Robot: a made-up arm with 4 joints.
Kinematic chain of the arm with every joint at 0, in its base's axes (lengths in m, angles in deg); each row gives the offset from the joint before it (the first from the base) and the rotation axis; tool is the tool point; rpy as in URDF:
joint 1: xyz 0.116 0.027 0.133 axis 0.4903 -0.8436 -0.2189
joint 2: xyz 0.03 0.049 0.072 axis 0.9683 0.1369 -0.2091
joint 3: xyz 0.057 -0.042 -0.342 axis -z
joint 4: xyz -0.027 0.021 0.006 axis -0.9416 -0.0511 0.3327
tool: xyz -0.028 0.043 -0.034 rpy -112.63 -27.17 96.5
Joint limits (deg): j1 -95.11..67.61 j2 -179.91..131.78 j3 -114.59..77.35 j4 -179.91..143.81
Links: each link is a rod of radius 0.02 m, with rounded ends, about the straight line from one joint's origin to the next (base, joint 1, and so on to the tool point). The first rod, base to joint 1, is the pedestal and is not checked.
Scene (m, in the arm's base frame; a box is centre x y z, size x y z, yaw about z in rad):
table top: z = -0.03
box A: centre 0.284 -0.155 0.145 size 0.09 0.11 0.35 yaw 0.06
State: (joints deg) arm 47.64 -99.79 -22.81 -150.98
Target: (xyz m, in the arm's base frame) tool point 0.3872 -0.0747 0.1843
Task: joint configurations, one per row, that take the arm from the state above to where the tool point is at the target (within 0.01 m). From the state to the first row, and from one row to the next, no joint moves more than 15 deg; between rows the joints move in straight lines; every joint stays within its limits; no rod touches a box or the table.
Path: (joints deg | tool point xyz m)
1: 34.93 -113.78 -30.45 -156.77 | 0.1599 -0.2055 0.3460
2: 22.23 -127.78 -38.09 -162.55 | 0.2051 -0.1389 0.4188
3: 9.52 -141.77 -45.74 -168.34 | 0.2669 -0.0431 0.4562
4: -3.19 -155.76 -53.38 -174.12 | 0.3289 0.0702 0.4465
5: -15.90 -169.76 -61.02 -179.91 | 0.3729 0.1854 0.3887
6: -21.93 -155.85 -53.52 -174.23 | 0.3996 0.1328 0.3654
7: -27.97 -141.95 -46.03 -168.54 | 0.4175 0.0781 0.3301
8: -34.01 -128.05 -38.53 -162.86 | 0.4230 0.0236 0.2856
9: -40.04 -114.15 -31.03 -157.17 | 0.4133 -0.0282 0.2356
10: -46.08 -100.25 -23.53 -151.49 | 0.3872 -0.0747 0.1843

